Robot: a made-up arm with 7 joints. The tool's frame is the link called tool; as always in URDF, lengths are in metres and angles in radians. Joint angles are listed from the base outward. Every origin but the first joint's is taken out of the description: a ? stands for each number. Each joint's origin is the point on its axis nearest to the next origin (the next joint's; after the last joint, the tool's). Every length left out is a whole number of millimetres.
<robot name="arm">
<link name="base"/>
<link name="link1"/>
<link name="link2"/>
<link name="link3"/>
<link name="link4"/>
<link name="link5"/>
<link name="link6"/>
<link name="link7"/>
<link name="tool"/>
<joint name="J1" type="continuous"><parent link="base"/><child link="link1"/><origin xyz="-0.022 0.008 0.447" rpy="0 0 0"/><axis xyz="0 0 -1"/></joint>
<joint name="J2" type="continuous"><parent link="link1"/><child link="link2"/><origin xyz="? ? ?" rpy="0 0 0"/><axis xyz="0 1 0"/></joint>
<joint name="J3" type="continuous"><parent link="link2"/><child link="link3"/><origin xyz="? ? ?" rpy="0 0 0"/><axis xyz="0 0 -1"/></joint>
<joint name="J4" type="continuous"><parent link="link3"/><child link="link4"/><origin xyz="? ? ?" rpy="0 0 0"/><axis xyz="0 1 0"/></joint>
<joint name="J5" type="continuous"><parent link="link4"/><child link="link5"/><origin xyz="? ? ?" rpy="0 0 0"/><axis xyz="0 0 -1"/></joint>
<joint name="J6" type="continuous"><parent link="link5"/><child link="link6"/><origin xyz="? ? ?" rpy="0 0 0"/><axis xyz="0 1 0"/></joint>
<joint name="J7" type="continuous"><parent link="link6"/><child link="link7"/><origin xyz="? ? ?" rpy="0 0 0"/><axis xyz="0 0 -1"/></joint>
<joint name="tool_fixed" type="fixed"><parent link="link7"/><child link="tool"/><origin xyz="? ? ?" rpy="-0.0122 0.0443 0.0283"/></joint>
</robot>
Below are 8 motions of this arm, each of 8 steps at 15 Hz.
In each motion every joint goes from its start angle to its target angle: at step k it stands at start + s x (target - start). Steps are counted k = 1, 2, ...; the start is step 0. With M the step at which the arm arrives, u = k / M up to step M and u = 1 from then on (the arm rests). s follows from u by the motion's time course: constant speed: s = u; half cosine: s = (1 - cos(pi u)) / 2; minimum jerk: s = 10 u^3 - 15 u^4 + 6 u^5.
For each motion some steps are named. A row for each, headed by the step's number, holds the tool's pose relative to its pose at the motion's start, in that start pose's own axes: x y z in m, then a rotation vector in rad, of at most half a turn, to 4 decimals.
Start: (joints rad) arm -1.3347 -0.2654 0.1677 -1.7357 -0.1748 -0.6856 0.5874
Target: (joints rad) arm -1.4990 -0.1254 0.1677 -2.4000 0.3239 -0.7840 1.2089
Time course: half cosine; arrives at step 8
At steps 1, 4, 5, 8:
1: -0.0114 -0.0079 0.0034 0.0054 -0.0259 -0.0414
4: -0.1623 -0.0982 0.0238 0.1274 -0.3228 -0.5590
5: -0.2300 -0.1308 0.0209 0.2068 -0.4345 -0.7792
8: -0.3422 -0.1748 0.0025 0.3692 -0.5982 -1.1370

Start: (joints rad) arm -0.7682 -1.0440 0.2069 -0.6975 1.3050 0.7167 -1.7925
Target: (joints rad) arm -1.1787 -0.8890 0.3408 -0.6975 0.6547 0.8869 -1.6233
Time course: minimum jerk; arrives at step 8
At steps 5, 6, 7, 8:
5: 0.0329 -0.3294 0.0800 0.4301 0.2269 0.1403
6: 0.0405 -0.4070 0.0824 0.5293 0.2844 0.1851
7: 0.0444 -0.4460 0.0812 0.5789 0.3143 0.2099
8: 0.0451 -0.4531 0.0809 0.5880 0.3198 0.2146

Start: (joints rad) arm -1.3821 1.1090 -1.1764 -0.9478 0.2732 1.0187 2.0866
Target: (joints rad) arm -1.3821 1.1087 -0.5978 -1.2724 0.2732 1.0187 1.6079
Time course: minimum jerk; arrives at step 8
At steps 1, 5, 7, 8:
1: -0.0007 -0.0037 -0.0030 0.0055 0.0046 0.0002
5: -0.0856 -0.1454 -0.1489 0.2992 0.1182 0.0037
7: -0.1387 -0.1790 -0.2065 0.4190 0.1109 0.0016
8: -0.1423 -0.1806 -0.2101 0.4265 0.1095 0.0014

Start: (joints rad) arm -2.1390 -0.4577 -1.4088 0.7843 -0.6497 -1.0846 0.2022
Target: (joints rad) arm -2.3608 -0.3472 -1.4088 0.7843 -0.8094 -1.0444 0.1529
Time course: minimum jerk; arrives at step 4
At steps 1, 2, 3, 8:
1: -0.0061 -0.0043 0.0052 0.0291 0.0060 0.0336
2: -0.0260 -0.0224 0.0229 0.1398 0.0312 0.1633
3: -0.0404 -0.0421 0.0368 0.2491 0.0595 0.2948
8: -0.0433 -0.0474 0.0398 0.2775 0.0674 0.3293

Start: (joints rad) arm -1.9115 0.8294 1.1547 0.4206 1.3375 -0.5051 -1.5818
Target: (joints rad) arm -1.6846 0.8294 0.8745 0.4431 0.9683 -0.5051 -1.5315
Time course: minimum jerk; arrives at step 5
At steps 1, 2, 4, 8:
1: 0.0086 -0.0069 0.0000 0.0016 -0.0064 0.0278
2: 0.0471 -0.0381 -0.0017 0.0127 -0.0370 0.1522
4: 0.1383 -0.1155 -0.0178 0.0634 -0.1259 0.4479
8: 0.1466 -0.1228 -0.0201 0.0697 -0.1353 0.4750

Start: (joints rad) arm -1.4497 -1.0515 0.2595 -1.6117 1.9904 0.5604 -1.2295
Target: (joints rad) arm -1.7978 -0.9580 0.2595 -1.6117 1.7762 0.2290 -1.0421
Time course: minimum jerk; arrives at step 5
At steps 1, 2, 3, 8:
1: 0.0135 -0.0080 0.0015 -0.0156 0.0042 -0.0211
2: 0.0721 -0.0474 0.0068 -0.0841 0.0240 -0.1128
3: 0.1484 -0.1122 0.0102 -0.1760 0.0533 -0.2328
8: 0.2076 -0.1765 0.0092 -0.2515 0.0790 -0.3282

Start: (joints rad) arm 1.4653 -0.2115 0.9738 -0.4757 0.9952 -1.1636 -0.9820
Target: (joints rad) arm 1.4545 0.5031 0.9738 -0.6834 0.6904 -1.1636 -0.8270
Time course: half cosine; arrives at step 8
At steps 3, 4, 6, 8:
3: 0.0962 0.1695 0.0875 -0.0213 -0.1483 0.1526
4: 0.1365 0.2833 0.1367 -0.0221 -0.2378 0.2525
6: 0.1711 0.5030 0.2153 0.0008 -0.3941 0.4473
8: 0.1704 0.5950 0.2427 0.0193 -0.4543 0.5317

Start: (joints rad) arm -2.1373 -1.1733 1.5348 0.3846 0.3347 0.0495 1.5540
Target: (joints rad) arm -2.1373 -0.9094 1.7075 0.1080 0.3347 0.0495 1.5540
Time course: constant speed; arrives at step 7
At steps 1, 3, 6, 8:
1: -0.0322 -0.0346 -0.0019 0.0462 -0.0120 -0.0352
3: -0.1016 -0.1031 -0.0128 0.1423 -0.0397 -0.1024
6: -0.2163 -0.2018 -0.0481 0.2948 -0.0903 -0.1946
8: -0.2569 -0.2330 -0.0653 0.3476 -0.1094 -0.2229

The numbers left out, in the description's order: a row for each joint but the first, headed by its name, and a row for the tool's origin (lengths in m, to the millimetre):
J2: 0.01 0.023 0
J3: -0.027 0 0.659
J4: 0.002 -0.038 0
J5: -0.009 0 0.466
J6: -0.006 -0.027 0
J7: 0.01 0 0.105
tool: 0.01 0 0

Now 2 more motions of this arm.
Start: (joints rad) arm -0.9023 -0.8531 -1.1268 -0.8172 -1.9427 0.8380 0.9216
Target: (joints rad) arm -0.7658 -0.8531 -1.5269 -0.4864 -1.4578 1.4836 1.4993
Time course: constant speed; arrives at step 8
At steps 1, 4, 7, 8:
1: 0.0238 -0.0215 -0.0205 0.0001 0.0646 -0.0581
4: 0.1052 -0.0749 -0.0863 -0.0471 0.2630 -0.1931
7: 0.1975 -0.1080 -0.1558 -0.1731 0.4414 -0.2694
8: 0.2295 -0.1140 -0.1792 -0.2326 0.4900 -0.2824

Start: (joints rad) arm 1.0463 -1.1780 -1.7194 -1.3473 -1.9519 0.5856 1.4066
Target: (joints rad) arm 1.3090 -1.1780 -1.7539 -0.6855 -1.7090 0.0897 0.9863
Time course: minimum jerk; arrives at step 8
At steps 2, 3, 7, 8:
2: 0.0497 -0.0212 -0.0252 0.0944 0.0719 0.0701
3: 0.1313 -0.0504 -0.0778 0.2548 0.1870 0.1751
7: 0.4097 -0.0783 -0.4176 0.9482 0.6066 0.4332
8: 0.4142 -0.0772 -0.4271 0.9640 0.6151 0.4353

